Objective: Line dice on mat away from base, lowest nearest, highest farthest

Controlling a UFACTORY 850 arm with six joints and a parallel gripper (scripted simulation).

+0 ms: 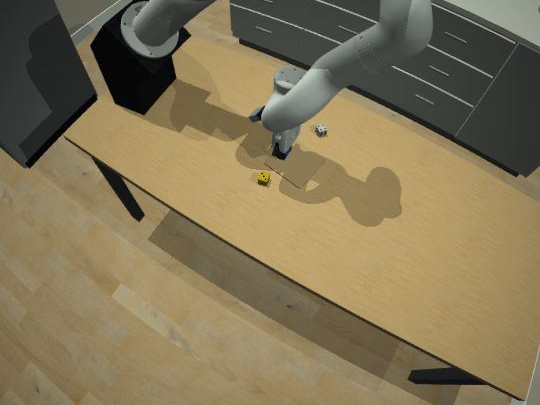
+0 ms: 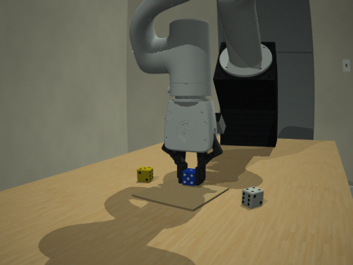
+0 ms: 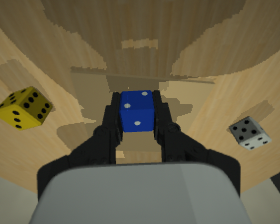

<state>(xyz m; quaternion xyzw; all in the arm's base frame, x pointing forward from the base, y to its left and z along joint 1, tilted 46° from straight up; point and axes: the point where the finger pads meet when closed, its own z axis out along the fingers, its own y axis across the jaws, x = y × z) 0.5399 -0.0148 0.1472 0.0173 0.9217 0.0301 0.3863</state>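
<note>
My gripper is now 10 mm above the blue die. Also, from my hand: white die 60 mm ahead, 150 mm to the left, 20 mm below; tan mat 50 mm ahead, 30 mm below; yellow die 110 mm to the right, 20 mm below.
</note>
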